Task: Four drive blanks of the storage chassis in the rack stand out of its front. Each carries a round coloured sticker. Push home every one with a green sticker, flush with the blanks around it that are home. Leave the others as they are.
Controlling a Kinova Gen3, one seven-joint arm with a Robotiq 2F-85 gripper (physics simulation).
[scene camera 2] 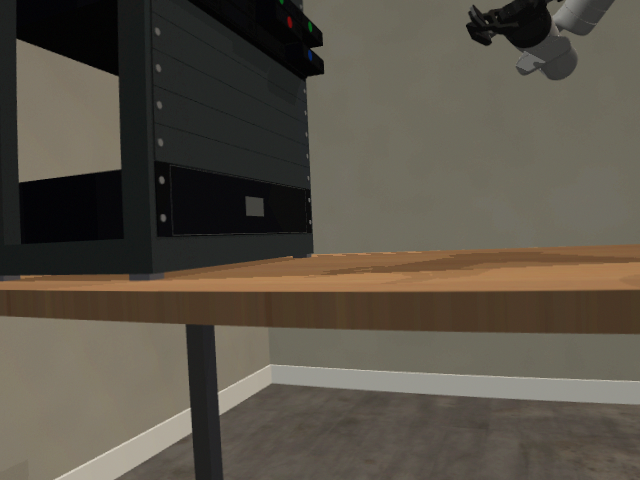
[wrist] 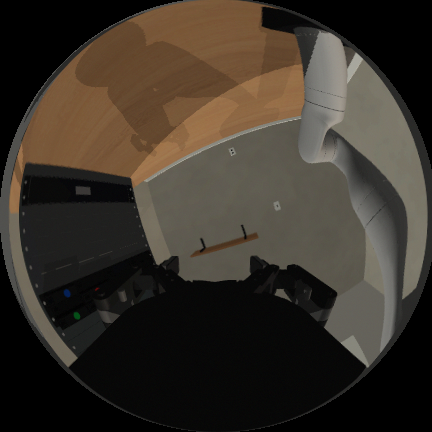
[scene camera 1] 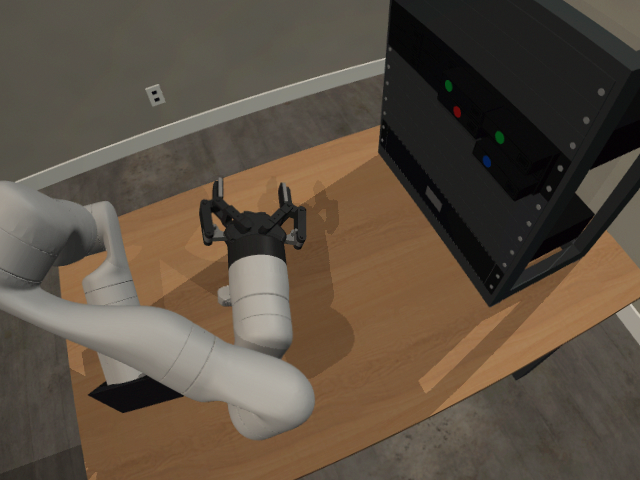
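The rack holds the chassis. In scene camera 1, a green-stickered blank stands out at the upper left, with a red-stickered blank below it. Another green-stickered blank stands out further right, above a blue-stickered blank. My gripper is open and empty, well apart from the rack front. In the wrist view, my gripper's finger linkage partly hides the red-stickered blank.
The rack stands on the wooden table. A lower black unit with a grey label sits at the rack's bottom. A wall shelf shows in the wrist view. The arm extends over the table.
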